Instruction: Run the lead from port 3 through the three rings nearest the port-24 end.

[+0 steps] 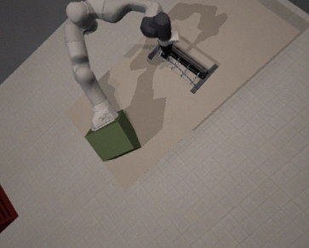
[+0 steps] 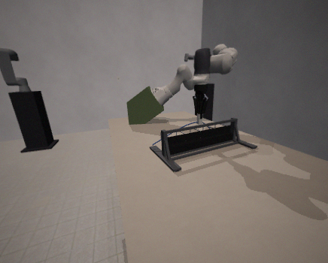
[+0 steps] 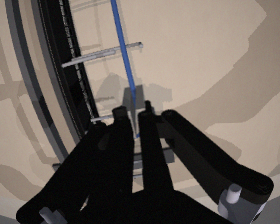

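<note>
Now: hand 110 mm short of the rack, 80 mm above it and 40 mm to the left of it.
</note>
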